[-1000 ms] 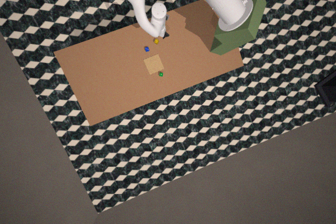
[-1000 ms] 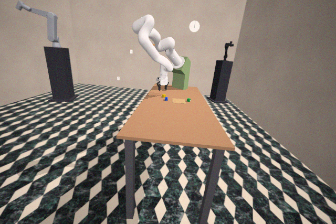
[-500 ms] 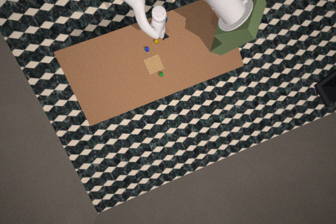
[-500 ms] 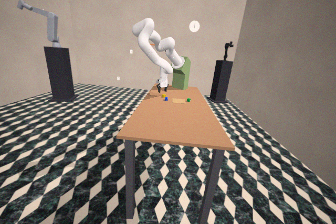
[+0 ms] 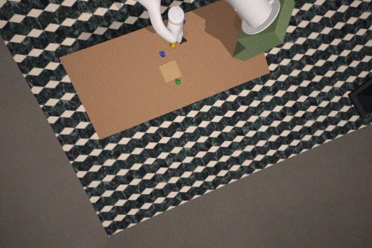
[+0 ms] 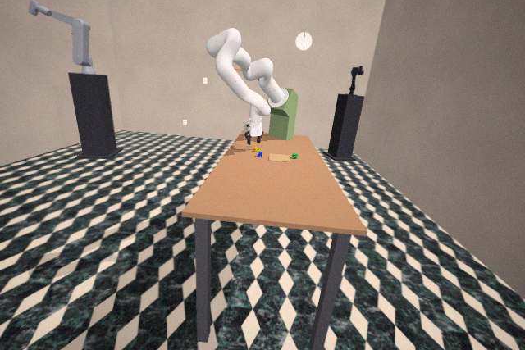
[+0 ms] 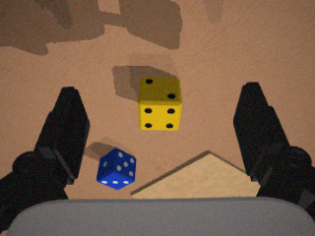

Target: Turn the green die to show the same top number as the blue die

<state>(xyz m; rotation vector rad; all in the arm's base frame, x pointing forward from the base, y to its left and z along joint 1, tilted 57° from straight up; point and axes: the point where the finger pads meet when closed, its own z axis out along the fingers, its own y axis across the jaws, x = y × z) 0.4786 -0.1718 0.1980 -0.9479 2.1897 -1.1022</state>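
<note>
Right now the yellow die is 30 mm ahead of my hand, 20 mm to the left of it and 50 mm below it. Round my hand: green die (170 mm ahead, 260 mm to the left, 50 mm below); then tan mat (160 mm ahead, 150 mm to the left, 60 mm below); then blue die (140 mm ahead, 20 mm to the left, 50 mm below).
</note>
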